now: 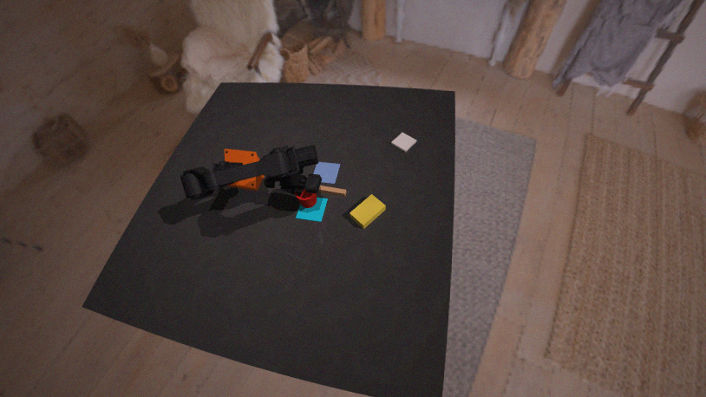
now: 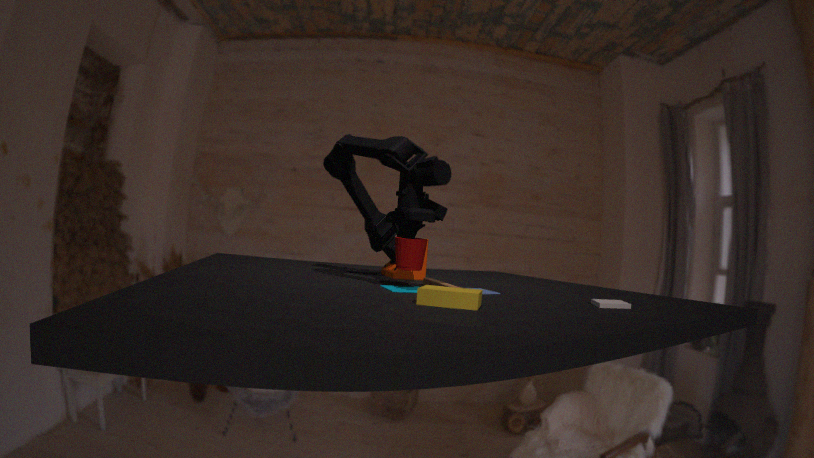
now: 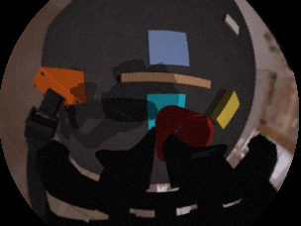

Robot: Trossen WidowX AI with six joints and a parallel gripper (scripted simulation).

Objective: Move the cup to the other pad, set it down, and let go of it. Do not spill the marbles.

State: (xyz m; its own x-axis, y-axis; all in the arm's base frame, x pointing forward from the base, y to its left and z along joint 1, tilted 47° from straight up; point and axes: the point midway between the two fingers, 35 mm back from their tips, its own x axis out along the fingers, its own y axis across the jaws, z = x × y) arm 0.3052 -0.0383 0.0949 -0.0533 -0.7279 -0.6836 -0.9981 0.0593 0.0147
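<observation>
The cyan pad lies 90 mm below my gripper tip and 30 mm ahead of it. The rest, counted from my gripper tip: wooden bar: 80 mm to the left, 80 mm below, 40 mm ahead; red cup: 30 mm ahead; yellow block: 240 mm ahead, 70 mm below.
</observation>
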